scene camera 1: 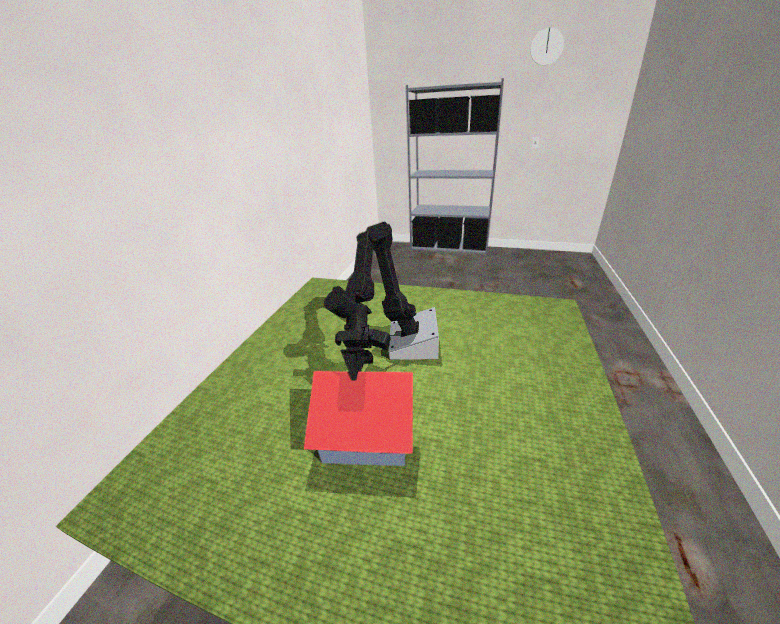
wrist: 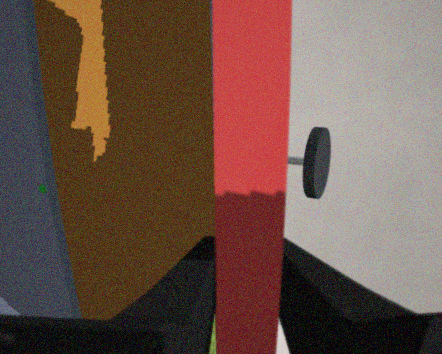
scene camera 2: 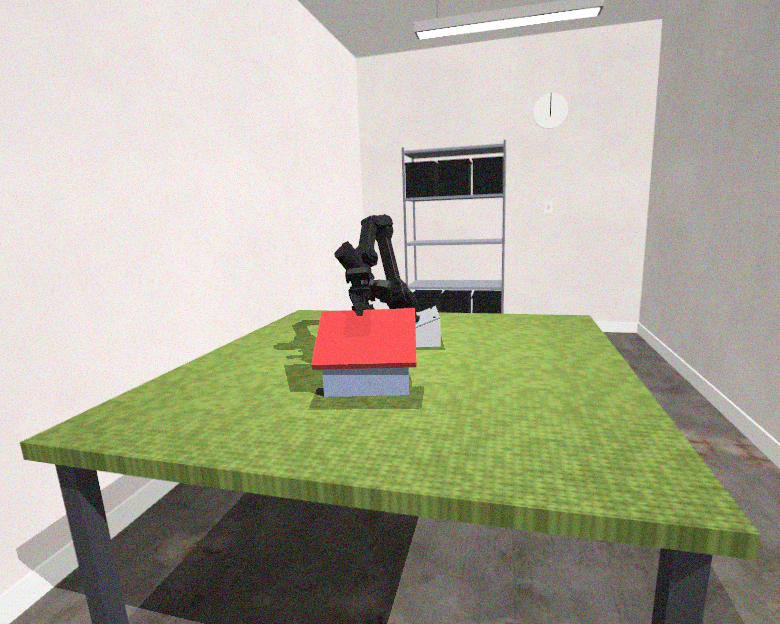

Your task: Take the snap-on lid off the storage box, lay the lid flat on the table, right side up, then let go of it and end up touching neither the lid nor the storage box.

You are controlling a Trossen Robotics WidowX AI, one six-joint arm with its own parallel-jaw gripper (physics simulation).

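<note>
The storage box (scene camera 1: 364, 458) (scene camera 2: 365, 383) (wrist: 22, 150) is blue-grey and stands upright on the green table. The red lid (scene camera 1: 380, 419) (scene camera 2: 380, 341) (wrist: 252, 100) is above it, tilted, with its edge on the robot's side raised and its opposite edge low over the box. I cannot tell where the lid still touches the box. My gripper (scene camera 1: 353, 377) (scene camera 2: 359, 313) (wrist: 242, 248) is shut on the lid's raised edge, with one finger on each side of it. In the wrist view a brown and orange surface shows between the box and the lid's edge.
The green table (scene camera 1: 520, 455) (scene camera 2: 520, 416) carries the arm's pale wedge-shaped base (scene camera 1: 416, 352) (scene camera 2: 428, 334) behind the box. A shelf rack (scene camera 1: 409, 156) (scene camera 2: 404, 221) stands beyond the table. A dark disc (wrist: 317, 162) on a short stem shows right of the lid's edge in the wrist view.
</note>
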